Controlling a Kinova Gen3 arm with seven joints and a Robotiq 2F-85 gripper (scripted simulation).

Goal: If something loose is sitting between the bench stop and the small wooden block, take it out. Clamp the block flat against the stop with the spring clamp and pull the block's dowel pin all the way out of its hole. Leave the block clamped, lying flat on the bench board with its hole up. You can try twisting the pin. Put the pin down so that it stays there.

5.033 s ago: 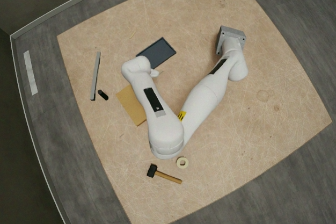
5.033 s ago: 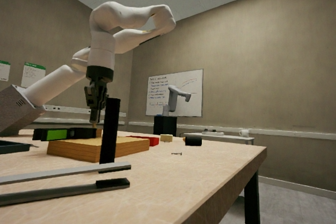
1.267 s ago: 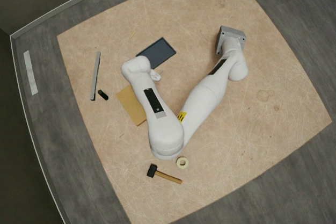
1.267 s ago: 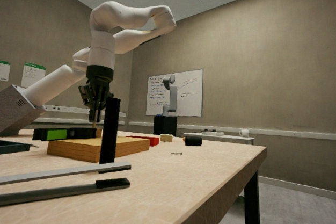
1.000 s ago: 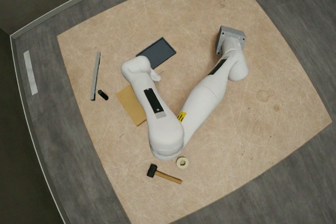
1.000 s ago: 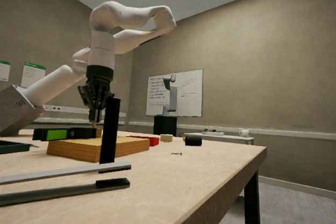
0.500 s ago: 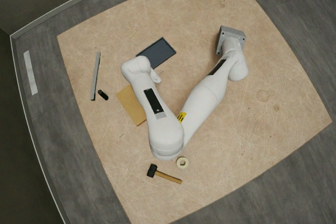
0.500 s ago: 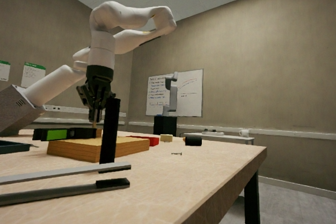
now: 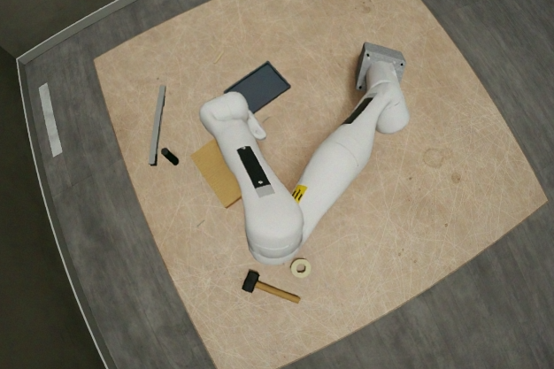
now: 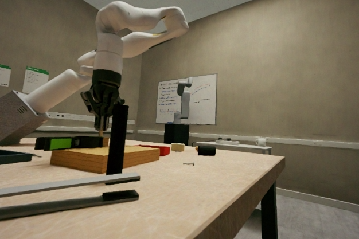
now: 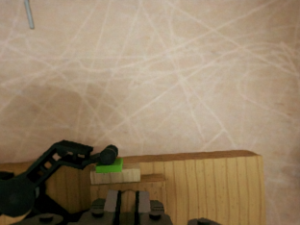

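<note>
Now: hand 2 cm above the dowel pin. Round my hand: wooden bench board: 7 cm below, 5 cm ahead, 2 cm to the left; small wooden block: 5 cm below; red block: 19 cm to the left, 9 cm below, 6 cm behind.
</note>
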